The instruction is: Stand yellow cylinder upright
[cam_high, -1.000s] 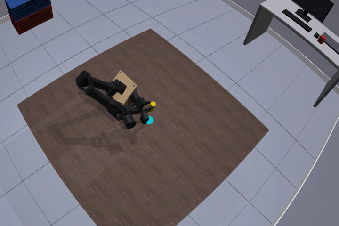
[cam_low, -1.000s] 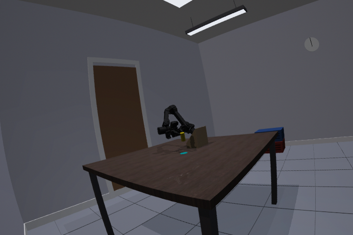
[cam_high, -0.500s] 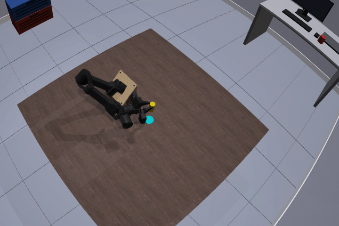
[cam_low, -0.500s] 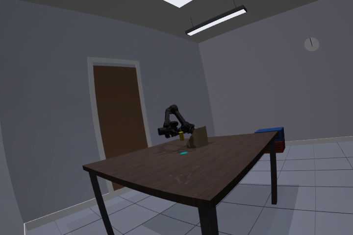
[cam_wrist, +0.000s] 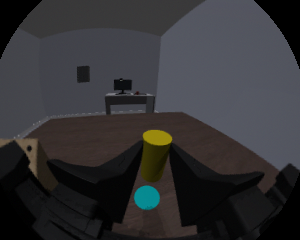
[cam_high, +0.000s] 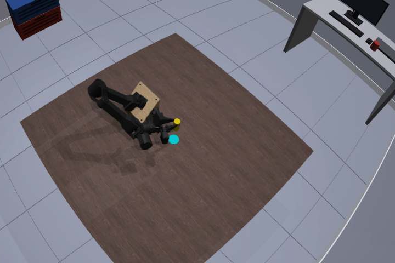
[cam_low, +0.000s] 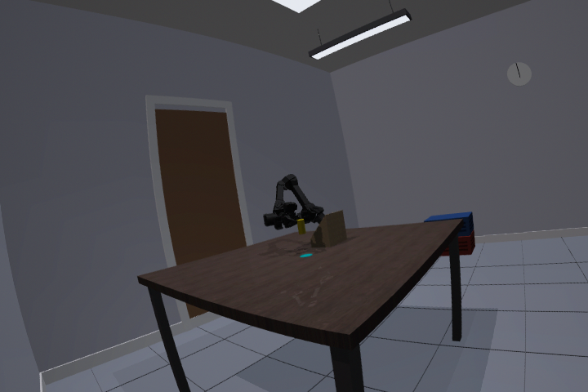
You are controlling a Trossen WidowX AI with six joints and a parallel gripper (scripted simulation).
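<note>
The cyan circle is 16 cm below my gripper tip. From my gripper tip the other things lie so: yellow tall cylinder 2 cm below.
</note>
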